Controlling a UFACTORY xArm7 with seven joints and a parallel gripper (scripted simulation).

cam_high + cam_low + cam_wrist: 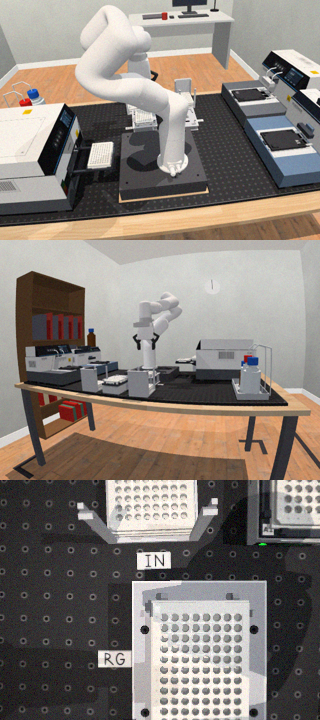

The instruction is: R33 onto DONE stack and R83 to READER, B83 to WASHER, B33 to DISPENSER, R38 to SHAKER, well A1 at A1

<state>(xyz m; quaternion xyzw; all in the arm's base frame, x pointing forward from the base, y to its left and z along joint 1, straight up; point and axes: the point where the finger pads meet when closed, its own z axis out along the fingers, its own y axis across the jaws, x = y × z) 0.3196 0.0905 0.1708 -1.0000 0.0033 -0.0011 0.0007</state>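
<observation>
Right now my hand is 17 cm above the regrip nest. The rest, counted from my hand: DONE label 10 cm ahead, 26 cm to the right, 22 cm below; RG label 8 cm to the left, 22 cm below; N6 label 1 cm behind, 30 cm to the right, 22 cm below.
</observation>
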